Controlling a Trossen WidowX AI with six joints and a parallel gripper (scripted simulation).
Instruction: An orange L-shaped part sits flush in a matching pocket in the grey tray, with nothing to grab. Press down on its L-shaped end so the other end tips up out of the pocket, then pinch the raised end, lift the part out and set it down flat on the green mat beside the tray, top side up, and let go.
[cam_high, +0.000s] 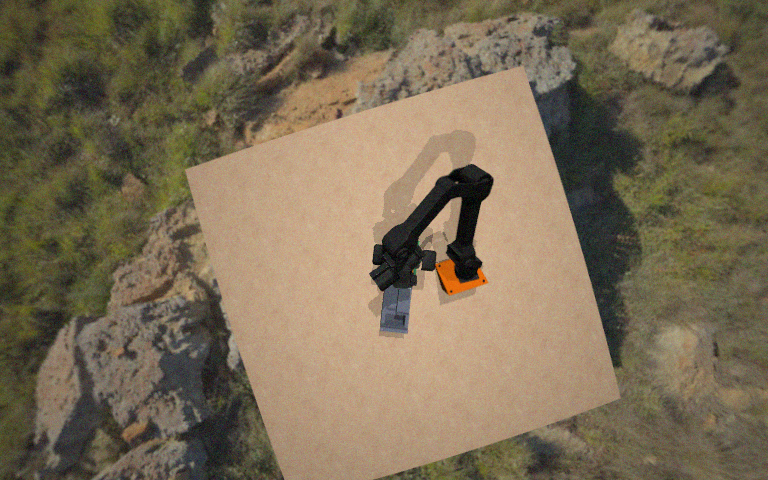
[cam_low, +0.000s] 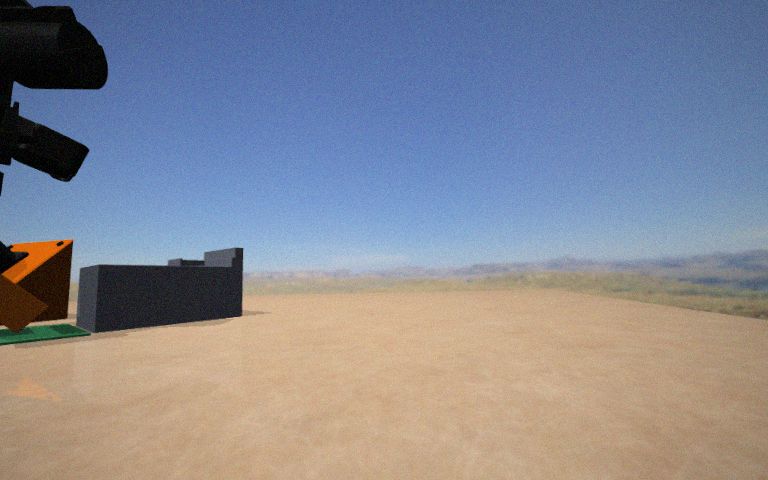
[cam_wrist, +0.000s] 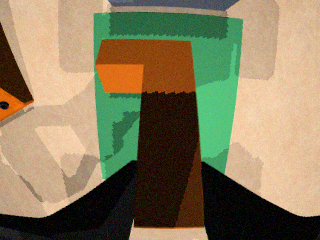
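The orange L-shaped part lies 3 cm to the left of my gripper tip and 3 cm below it. Also, from my gripper tip: green mat (1 cm ahead, 2 cm to the left, 8 cm below).
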